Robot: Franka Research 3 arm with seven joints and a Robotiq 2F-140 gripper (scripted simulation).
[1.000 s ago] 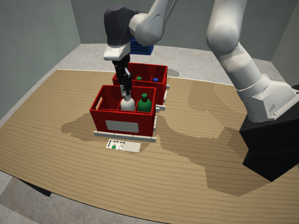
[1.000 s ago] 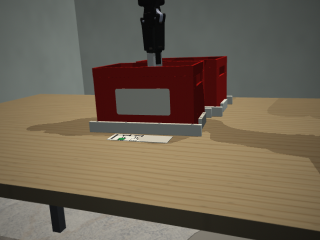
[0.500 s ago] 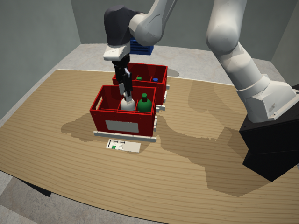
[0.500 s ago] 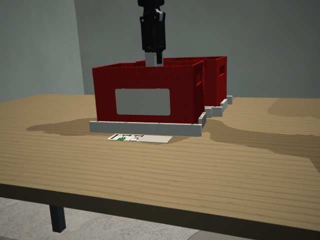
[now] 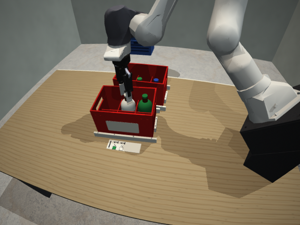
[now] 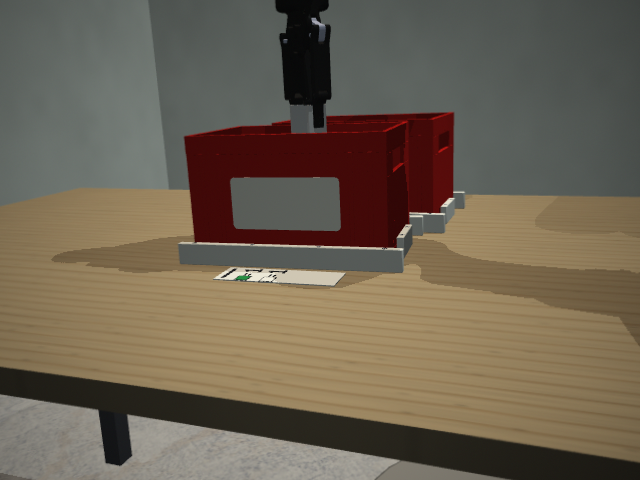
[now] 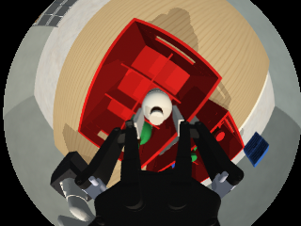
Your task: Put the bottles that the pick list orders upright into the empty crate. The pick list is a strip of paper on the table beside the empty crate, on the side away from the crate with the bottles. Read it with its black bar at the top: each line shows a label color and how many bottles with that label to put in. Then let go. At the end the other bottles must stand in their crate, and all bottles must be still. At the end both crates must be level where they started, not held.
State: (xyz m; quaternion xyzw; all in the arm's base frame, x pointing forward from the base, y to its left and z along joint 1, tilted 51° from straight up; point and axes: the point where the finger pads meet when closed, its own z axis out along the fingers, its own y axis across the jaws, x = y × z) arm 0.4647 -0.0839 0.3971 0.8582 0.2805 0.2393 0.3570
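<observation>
My gripper is now 80 mm above the white-label bottle. From my hand the other things lie so: blue-capped bottle: 170 mm behind, 90 mm to the right, 80 mm below; then pick list: 40 mm ahead, 180 mm to the left, 170 mm below; then red-capped bottle: 160 mm to the right, 80 mm below.
</observation>
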